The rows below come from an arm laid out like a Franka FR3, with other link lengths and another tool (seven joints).
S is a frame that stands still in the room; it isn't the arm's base.
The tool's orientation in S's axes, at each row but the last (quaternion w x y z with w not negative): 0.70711 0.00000 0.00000 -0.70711; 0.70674 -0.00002 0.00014 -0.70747; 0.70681 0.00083 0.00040 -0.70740; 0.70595 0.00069 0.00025 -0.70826; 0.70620 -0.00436 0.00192 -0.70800; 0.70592 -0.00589 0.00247 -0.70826; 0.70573 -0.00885 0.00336 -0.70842; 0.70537 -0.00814 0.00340 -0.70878; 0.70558 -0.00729 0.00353 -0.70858
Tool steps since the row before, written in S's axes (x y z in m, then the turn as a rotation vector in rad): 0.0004 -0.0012 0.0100 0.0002 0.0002 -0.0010; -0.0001 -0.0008 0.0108 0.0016 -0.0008 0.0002; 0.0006 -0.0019 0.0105 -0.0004 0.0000 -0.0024; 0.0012 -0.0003 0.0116 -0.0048 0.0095 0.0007; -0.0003 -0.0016 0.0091 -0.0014 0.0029 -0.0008; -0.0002 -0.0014 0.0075 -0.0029 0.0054 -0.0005; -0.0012 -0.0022 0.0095 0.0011 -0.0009 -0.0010; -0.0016 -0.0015 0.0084 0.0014 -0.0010 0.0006; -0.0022 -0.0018 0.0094 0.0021 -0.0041 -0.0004
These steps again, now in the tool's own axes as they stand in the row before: 0.0012 0.0004 0.0100 -0.0002 0.0002 -0.0010; 0.0008 -0.0001 0.0108 0.0008 0.0016 0.0002; 0.0019 0.0006 0.0105 0.0000 -0.0004 -0.0024; 0.0003 0.0012 0.0116 -0.0095 -0.0048 0.0007; 0.0016 -0.0004 0.0091 -0.0029 -0.0014 -0.0008; 0.0014 -0.0003 0.0075 -0.0054 -0.0029 -0.0005; 0.0023 -0.0014 0.0095 0.0009 0.0011 -0.0010; 0.0016 -0.0017 0.0084 0.0010 0.0014 0.0006; 0.0019 -0.0023 0.0094 0.0041 0.0021 -0.0004
